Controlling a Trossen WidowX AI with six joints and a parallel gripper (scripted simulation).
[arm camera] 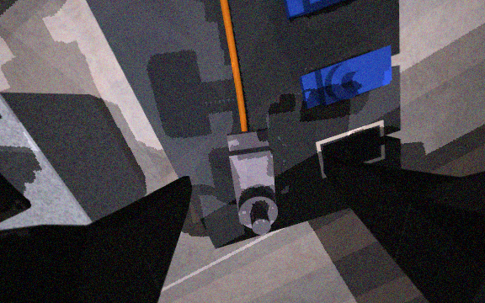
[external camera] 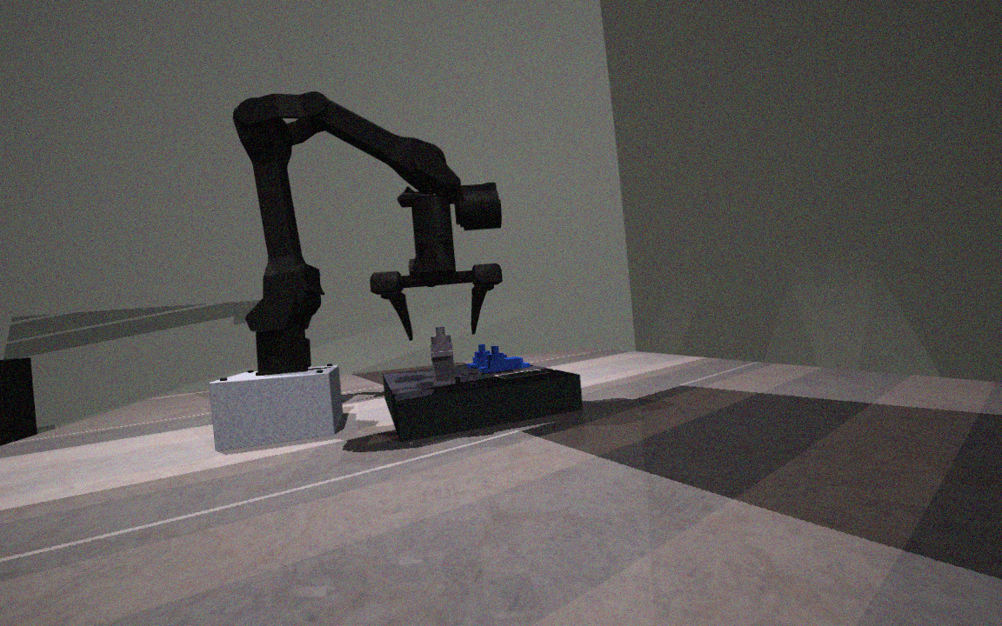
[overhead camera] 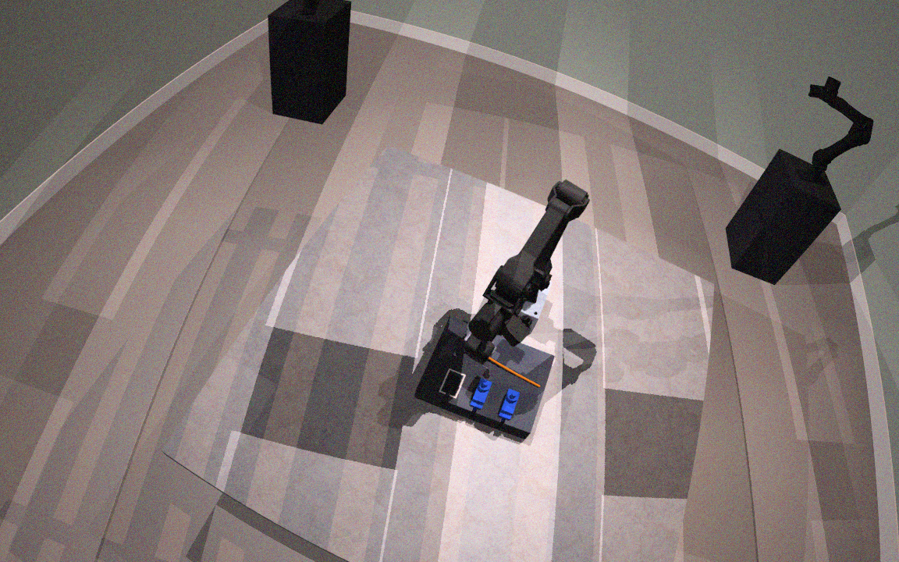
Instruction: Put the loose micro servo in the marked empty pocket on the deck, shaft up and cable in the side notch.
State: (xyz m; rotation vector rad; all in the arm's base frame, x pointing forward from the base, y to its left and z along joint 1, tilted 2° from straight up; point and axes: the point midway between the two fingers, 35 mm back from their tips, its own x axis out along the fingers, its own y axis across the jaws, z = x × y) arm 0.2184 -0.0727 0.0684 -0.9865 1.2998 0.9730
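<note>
The dark deck lies 9 cm below my gripper tip and 3 cm to the left of it.
</note>
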